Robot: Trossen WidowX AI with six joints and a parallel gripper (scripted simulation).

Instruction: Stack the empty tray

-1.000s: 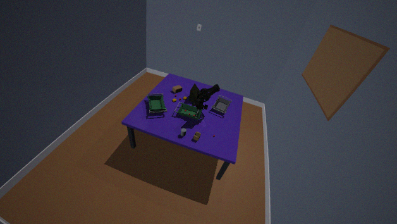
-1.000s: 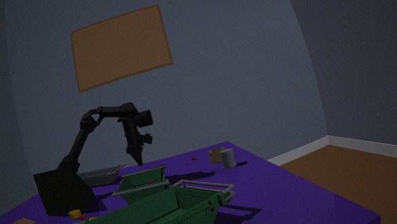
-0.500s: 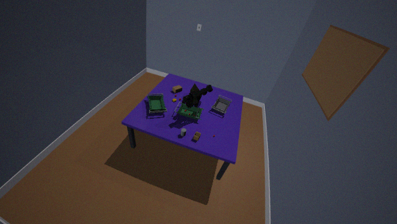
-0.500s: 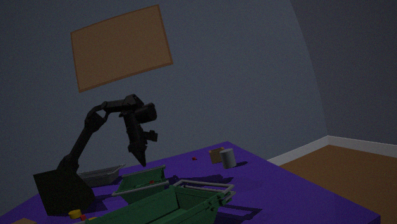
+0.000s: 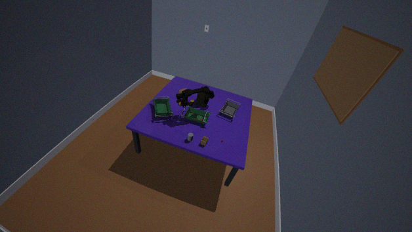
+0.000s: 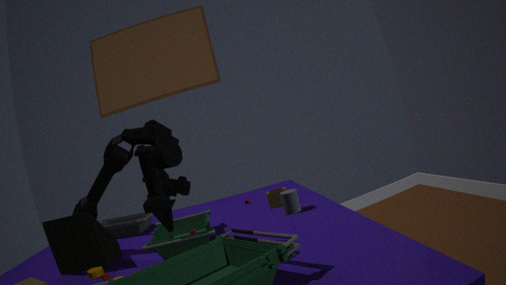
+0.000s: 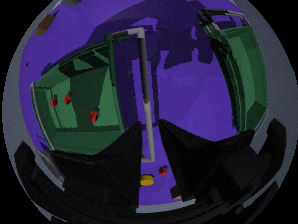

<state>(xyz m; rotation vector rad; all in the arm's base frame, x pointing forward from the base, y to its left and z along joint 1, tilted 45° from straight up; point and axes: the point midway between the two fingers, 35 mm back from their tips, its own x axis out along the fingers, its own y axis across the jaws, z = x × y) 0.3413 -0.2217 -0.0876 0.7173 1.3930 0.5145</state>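
Now: the grey tray 560 mm to the left of my gripper tip, 270 mm behind it and 50 mm below it. From my gripper tip the other things lie so: tan block: 420 mm behind, 110 mm to the right, 60 mm below; red block: 500 mm to the left, 290 mm ahead, 80 mm below.
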